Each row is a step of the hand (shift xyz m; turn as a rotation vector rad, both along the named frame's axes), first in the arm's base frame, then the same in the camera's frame.
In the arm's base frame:
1: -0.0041 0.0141 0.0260 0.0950 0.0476 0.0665
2: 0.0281 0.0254 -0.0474 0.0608 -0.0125 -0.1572
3: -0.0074 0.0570 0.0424 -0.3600 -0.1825 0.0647
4: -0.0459 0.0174 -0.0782 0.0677 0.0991 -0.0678
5: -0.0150 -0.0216 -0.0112 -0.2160 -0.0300 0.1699
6: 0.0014 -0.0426 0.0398 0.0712 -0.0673 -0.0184
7: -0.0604 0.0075 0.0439 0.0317 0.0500 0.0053
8: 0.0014 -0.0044 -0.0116 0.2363 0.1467 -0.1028
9: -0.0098 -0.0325 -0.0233 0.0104 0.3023 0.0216
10: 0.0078 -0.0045 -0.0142 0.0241 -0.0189 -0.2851
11: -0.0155 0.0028 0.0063 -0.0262 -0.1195 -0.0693
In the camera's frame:
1: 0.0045 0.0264 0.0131 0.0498 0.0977 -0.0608
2: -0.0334 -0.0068 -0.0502 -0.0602 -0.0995 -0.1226
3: -0.0156 0.0677 0.0166 0.0042 -0.1643 0.3743
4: -0.0789 -0.0480 0.0020 -0.0776 0.0416 -0.1060
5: 0.0011 -0.0261 0.0115 0.0287 0.0451 0.2712
6: 0.0531 -0.0046 0.0237 0.0648 -0.0464 -0.0599
7: -0.0047 0.0218 0.0717 -0.0164 0.0463 -0.0334
8: -0.0035 -0.0105 -0.0058 -0.0572 0.0879 -0.2774
9: 0.0033 -0.0409 0.0032 -0.1841 0.2361 -0.0479
10: -0.0022 -0.0110 -0.0126 -0.1493 -0.1955 -0.1474
11: -0.0048 0.0030 0.0160 0.0264 -0.1377 0.0107

